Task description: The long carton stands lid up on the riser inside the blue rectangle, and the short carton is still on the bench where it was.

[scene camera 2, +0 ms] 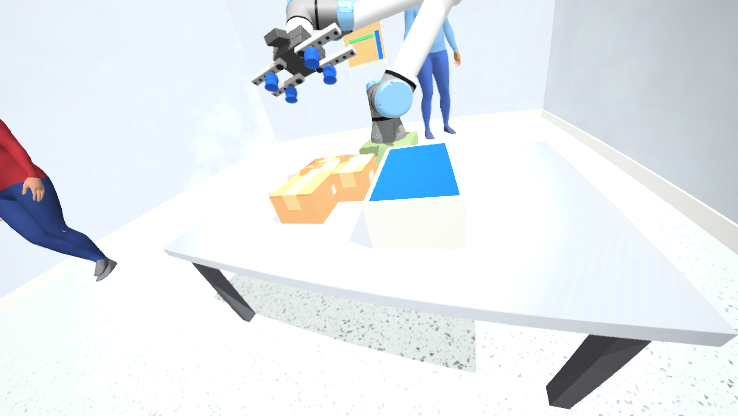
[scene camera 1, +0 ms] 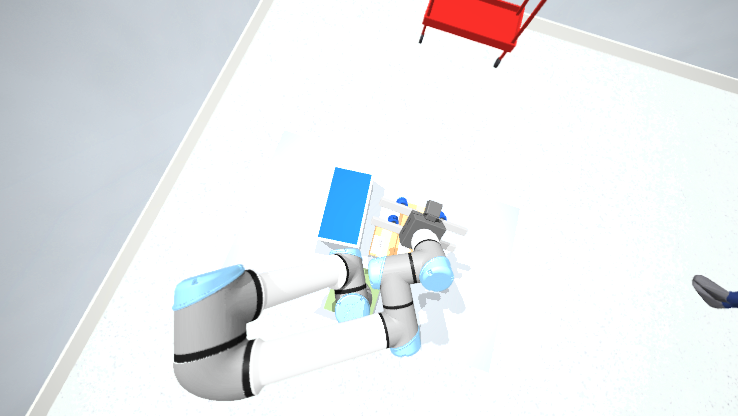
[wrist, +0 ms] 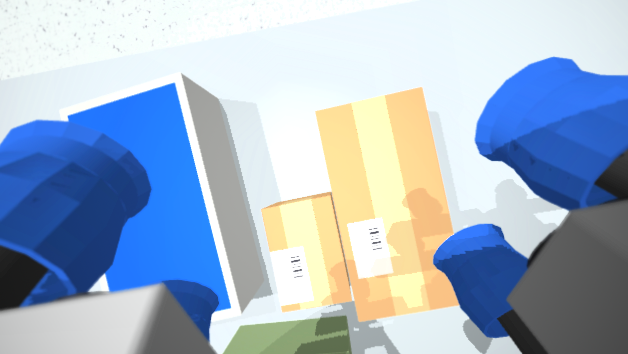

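Where they show: hand at its tool point: (scene camera 2: 300, 83) (wrist: 325, 223); arm's base at its link origin: (scene camera 2: 388, 138).
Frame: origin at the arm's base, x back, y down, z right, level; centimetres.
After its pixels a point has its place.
The long orange carton (scene camera 1: 405, 219) {x -38.9, y 0.0, z 13.5 cm} (scene camera 2: 299, 209) {x -47.2, y 4.9, z 17.8 cm} (wrist: 370, 165) {x -37.8, y 0.0, z 18.1 cm} lies on the bench (scene camera 2: 542, 258) {x -57.5, y 10.3, z -40.0 cm}, its taped, labelled top facing up. The short carton (scene camera 1: 381, 243) {x -25.2, y 0.0, z 5.5 cm} (scene camera 2: 359, 178) {x -34.5, y 2.3, z 2.5 cm} (wrist: 297, 225) {x -31.2, y 0.0, z 6.2 cm} stands close beside it, between it and the riser (scene camera 2: 416, 224) {x -55.6, y 3.6, z -16.6 cm} (wrist: 215, 165) {x -42.5, y 2.1, z -5.3 cm}. The riser is a white box with the blue rectangle (scene camera 1: 345, 206) {x -36.9, y -1.7, z -14.9 cm} (scene camera 2: 418, 175) {x -44.0, y -1.7, z -16.4 cm} (wrist: 165, 200) {x -38.4, y -1.7, z -11.9 cm} on top, and no carton is on it. My gripper (scene camera 1: 419, 219) {x -35.4, y -26.5, z 12.0 cm} (scene camera 2: 300, 76) {x -35.4, y -26.5, z 12.0 cm} is above the cartons, clear of them, with its four blue cups holding nothing. Its frame partly hides the long carton in scene camera 1.
The green pedestal (scene camera 2: 408, 140) {x -7.2, y 0.1, z -9.3 cm} (wrist: 295, 337) {x -12.1, y 5.0, z 1.4 cm} under my arm's base is at the cartons' near end in the wrist view. A red cart (scene camera 1: 470, 35) stands far off. A person in red (scene camera 2: 15, 160) and one in blue (scene camera 2: 434, 77) stand away from the bench. A panel (scene camera 2: 362, 52) hangs behind.
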